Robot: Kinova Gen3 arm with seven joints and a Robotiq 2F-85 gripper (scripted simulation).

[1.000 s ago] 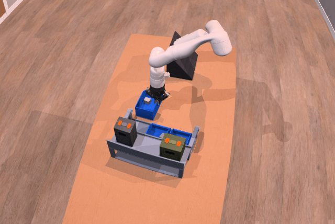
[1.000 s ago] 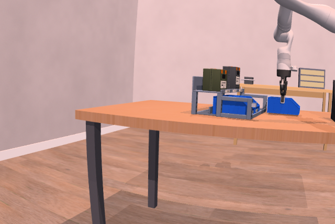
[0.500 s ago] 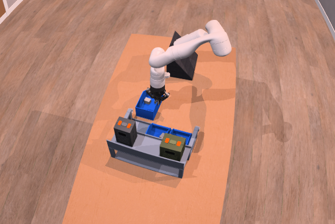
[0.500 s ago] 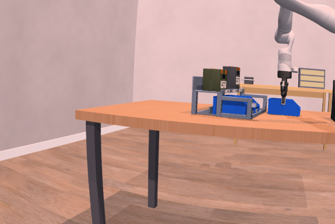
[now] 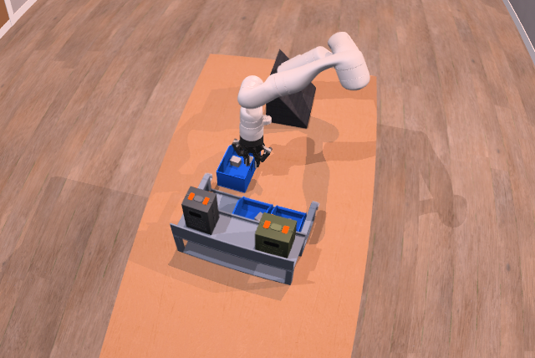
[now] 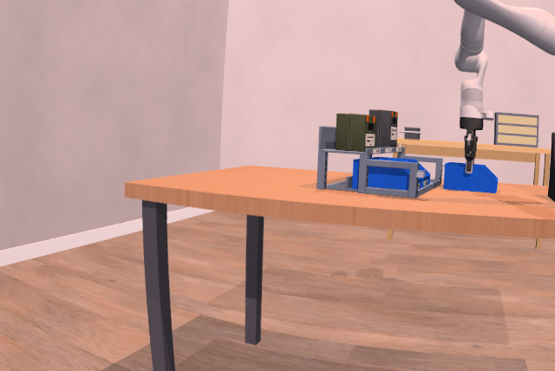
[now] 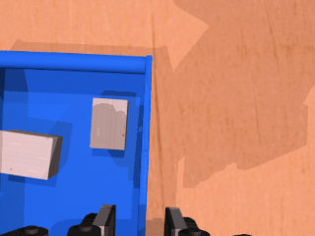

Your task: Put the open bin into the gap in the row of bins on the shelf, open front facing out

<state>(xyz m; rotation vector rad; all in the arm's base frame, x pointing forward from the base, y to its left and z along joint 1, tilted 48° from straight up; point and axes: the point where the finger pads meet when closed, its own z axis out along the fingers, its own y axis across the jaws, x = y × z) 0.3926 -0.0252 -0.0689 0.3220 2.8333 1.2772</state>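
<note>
The grey block lies 40 mm behind my hand, 60 mm to the right of it and 60 mm below it. Also, from my hand: grey shelf (240 mm ahead, 20 mm to the left); dark grey box (290 mm ahead, 110 mm to the right, 90 mm above); olive box (330 mm ahead, 120 mm to the left, 80 mm above).
</note>
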